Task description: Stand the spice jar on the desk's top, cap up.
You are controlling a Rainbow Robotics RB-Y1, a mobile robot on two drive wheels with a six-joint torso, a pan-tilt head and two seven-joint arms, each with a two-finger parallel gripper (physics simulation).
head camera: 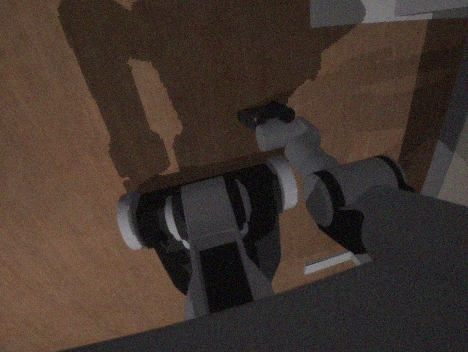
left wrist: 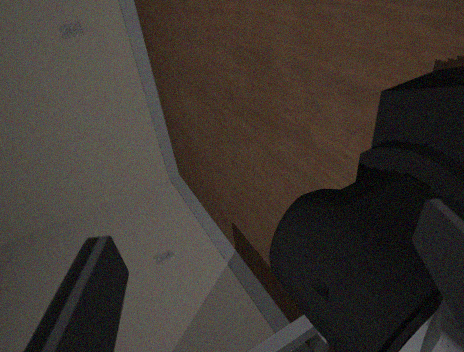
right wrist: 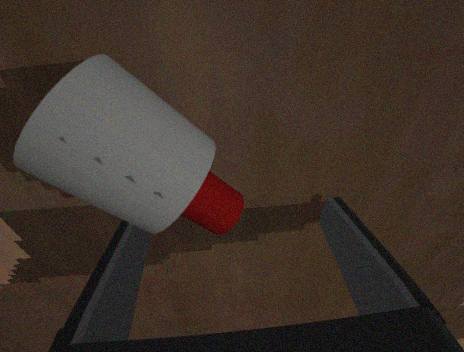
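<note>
The spice jar shows in the right wrist view as a white body with a red cap. The white body is tilted on its side, cap toward the lower right. My right gripper is open with nothing held. The jar overlaps the tip of its left-hand finger in the picture, and the cap shows between the two fingers; whether they touch cannot be told. My left gripper is open, over a pale surface and a brown one. The jar does not show in the head or left wrist view. Which surface is the desk's top is unclear.
A brown wood-grained surface bears large shadows. A pale surface with a grey edge lies at the left of the left wrist view. A grey-white block and a pale bar show in the head view.
</note>
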